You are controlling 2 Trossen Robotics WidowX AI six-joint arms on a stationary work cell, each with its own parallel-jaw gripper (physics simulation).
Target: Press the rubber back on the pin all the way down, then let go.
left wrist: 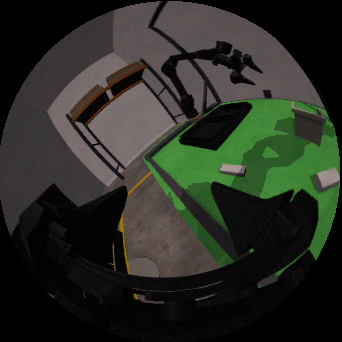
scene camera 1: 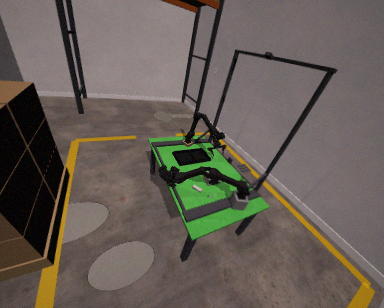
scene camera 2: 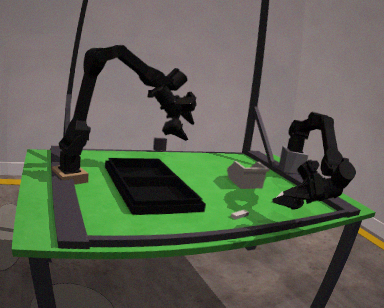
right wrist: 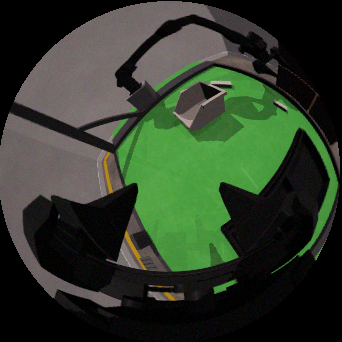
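Where they show: left gripper, between the fingertips: (left wrist: pixel 169 188) (scene camera 1: pixel 169 168) (scene camera 2: pixel 277 197); right gripper, between the fingertips: (left wrist: pixel 258 78) (scene camera 1: pixel 218 156) (scene camera 2: pixel 190 131) (right wrist: pixel 179 186); left arm's base, origin of its link: (scene camera 1: pixel 241 196) (scene camera 2: pixel 295 150) (right wrist: pixel 135 88); right arm's base, origin of its link: (left wrist: pixel 193 116) (scene camera 1: pixel 187 141) (scene camera 2: pixel 69 169).
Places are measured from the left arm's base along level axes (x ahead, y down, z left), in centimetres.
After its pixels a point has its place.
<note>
The pin and its rubber back cannot be made out clearly. A tiny dark speck (scene camera 1: pixel 208 196) {z 23.1, x 4.7, y 10.4 cm} on the table in scene camera 1 is too small to identify. My left gripper (scene camera 1: pixel 164 175) (scene camera 2: pixel 280 198) {z 58.4, x 20.9, y 0.3 cm} (left wrist: pixel 169 188) {z 58.4, x 20.9, y 0.3 cm} is open and empty, above the table's near-right part in scene camera 2. My right gripper (scene camera 2: pixel 190 131) {z 12.3, x 45.3, y -3.3 cm} (left wrist: pixel 258 78) {z 12.3, x 45.3, y -3.3 cm} (right wrist: pixel 179 186) {z 12.3, x 45.3, y -3.3 cm} is open and empty, high above the table, between the black tray and the grey bin in scene camera 2.
A black two-part tray (scene camera 2: pixel 167 206) {z 53.7, x 48.4, y 8.5 cm} lies on the green table (scene camera 2: pixel 35 210) {z 68.4, x 82.8, y 10.8 cm}. A grey open bin (scene camera 2: pixel 247 177) {z 25.3, x 23.9, y 6.6 cm} (left wrist: pixel 308 127) (right wrist: pixel 207 116) {z 19.5, x 27.9, y 8.2 cm} stands beside it. One pale block (scene camera 1: pixel 197 188) (scene camera 2: pixel 240 214) {z 50.2, x 28.2, y 9.7 cm} (left wrist: pixel 232 170) {z 49.4, x 27.4, y 9.6 cm} (right wrist: pixel 280 105) {z 48.6, x 28.7, y 9.7 cm} and another pale block (left wrist: pixel 327 179) (right wrist: pixel 221 84) {z 32.0, x 12.9, y 9.5 cm} lie on the table.
</note>
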